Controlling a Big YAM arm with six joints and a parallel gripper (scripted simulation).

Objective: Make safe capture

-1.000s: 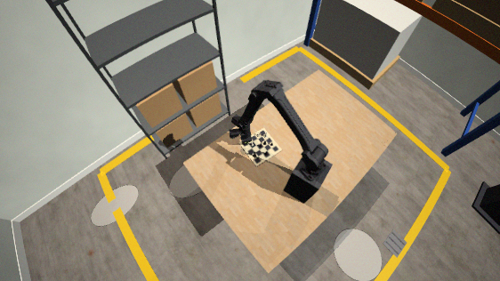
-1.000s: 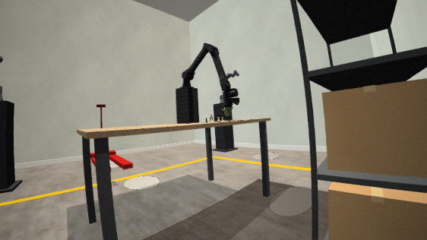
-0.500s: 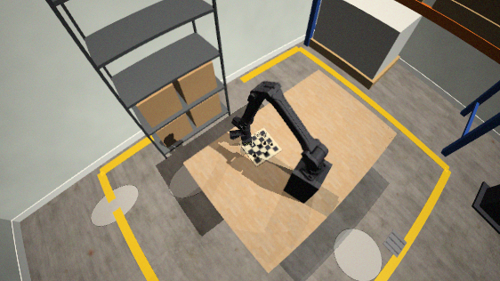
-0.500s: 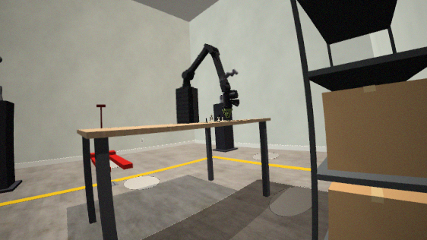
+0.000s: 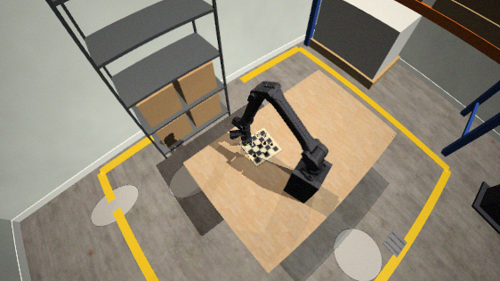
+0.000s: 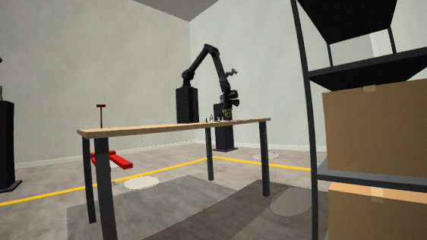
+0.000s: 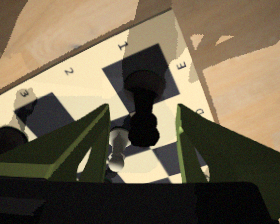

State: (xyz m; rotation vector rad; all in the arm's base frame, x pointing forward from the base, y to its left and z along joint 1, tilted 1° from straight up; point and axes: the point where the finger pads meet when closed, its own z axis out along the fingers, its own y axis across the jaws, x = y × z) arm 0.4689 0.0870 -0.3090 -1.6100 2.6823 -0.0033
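My hand is right at the dark chess piece. Round my hand: black piece (11 cm behind, 1 cm to the left); then chessboard (8 cm behind, 6 cm to the right, 3 cm below); then white pawn (3 cm to the right, 3 cm behind, 2 cm below).
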